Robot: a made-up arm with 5 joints. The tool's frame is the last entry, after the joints. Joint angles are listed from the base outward.
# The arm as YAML. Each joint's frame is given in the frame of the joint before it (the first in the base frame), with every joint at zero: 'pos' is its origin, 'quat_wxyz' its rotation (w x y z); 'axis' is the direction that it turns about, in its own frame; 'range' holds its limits. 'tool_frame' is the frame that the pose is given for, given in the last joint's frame.
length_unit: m
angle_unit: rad
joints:
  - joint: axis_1
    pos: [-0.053, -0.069, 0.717]
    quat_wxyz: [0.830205, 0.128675, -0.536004, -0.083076]
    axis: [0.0, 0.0, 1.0]
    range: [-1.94, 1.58]
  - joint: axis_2
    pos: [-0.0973, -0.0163, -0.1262]
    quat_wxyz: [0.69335, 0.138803, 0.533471, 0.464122]
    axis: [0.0, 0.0, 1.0]
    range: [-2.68, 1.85]
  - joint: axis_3
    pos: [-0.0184, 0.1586, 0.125]
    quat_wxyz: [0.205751, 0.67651, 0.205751, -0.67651]
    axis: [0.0, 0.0, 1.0]
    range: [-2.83, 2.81]
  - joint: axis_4
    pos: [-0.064, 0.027, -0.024]
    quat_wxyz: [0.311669, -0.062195, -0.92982, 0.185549]
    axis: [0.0, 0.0, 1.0]
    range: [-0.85, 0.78]
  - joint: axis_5
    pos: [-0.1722, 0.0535, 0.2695]
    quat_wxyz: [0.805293, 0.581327, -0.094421, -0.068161]
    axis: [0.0, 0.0, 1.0]
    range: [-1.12, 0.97]
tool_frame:
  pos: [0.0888, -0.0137, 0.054]
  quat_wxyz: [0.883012, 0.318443, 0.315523, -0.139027]
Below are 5 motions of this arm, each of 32 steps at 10 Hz.
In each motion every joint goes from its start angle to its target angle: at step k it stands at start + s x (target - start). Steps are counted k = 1, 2, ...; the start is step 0. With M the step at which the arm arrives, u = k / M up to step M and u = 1 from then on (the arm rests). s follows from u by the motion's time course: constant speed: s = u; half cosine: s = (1 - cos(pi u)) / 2; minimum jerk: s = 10 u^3 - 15 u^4 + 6 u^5.
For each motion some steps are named. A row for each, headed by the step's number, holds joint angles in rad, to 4 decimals.
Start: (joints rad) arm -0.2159 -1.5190 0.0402 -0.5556 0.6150
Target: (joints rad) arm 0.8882 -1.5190 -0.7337 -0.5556 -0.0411
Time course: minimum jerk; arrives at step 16
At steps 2, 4, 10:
2: -0.1982 -1.5190 0.0278 -0.5556 0.6045
4: -0.1016 -1.5190 -0.0399 -0.5556 0.5471
10: 0.5843 -1.5190 -0.5207 -0.5556 0.1395

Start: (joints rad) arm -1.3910 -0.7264 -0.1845 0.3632 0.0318
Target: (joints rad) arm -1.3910 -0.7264 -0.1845 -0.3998 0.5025
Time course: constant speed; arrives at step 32
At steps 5, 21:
5: -1.3910 -0.7264 -0.1845 0.2440 0.1053
21: -1.3910 -0.7264 -0.1845 -0.1375 0.3407

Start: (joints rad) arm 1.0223 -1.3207 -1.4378 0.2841 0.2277
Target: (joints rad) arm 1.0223 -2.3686 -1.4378 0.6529 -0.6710
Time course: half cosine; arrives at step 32
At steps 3, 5, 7, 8, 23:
3: 1.0223 -1.3433 -1.4378 0.2920 0.2084
5: 1.0223 -1.3826 -1.4378 0.3059 0.1746
7: 1.0223 -1.4396 -1.4378 0.3260 0.1257
8: 1.0223 -1.4742 -1.4378 0.3381 0.0961
23: 1.0223 -2.1770 -1.4378 0.5855 -0.5067

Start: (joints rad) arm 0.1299 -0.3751 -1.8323 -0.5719 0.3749
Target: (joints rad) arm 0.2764 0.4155 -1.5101 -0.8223 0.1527
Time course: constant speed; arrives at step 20
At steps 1, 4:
1: 0.1372 -0.3356 -1.8162 -0.5844 0.3638
4: 0.1592 -0.2170 -1.7679 -0.6220 0.3305

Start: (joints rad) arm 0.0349 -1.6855 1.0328 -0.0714 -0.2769
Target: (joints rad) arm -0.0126 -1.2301 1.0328 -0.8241 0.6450
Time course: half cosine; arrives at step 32
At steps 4, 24, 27, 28, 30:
4: 0.0331 -1.6682 1.0328 -0.1000 -0.2418
24: -0.0056 -1.2968 1.0328 -0.7139 0.5100
27: -0.0098 -1.2570 1.0328 -0.7797 0.5906
28: -0.0108 -1.2474 1.0328 -0.7955 0.6099
30: -0.0121 -1.2345 1.0328 -0.8169 0.6361

